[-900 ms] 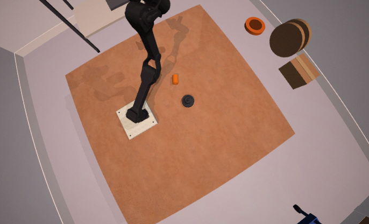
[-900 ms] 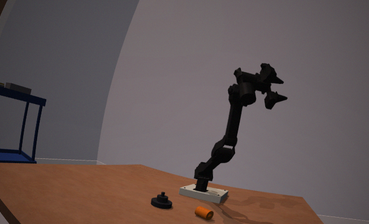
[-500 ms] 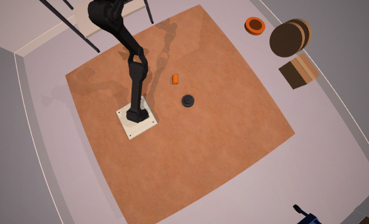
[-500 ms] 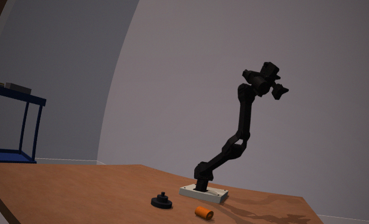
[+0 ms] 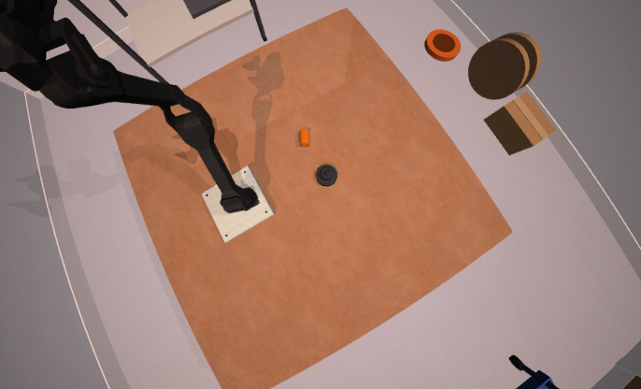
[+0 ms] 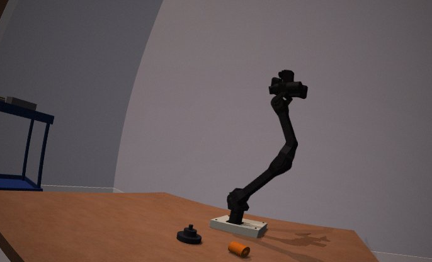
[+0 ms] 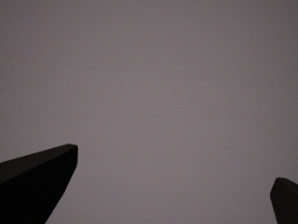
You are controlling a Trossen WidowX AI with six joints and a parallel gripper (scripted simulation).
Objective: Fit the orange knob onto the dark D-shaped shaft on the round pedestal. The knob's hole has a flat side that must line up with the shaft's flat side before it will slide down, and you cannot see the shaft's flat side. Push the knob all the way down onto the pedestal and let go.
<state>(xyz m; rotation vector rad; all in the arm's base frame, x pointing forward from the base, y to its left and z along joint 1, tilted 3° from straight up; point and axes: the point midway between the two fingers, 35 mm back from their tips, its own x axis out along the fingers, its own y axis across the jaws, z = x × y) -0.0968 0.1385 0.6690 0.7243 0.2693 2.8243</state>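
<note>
The orange knob is 70 cm below my gripper tip, 46 cm ahead of it and 2 cm to the right of it. Round my gripper tip: dark round pedestal: 69 cm below, 46 cm ahead, 19 cm to the right.
</note>
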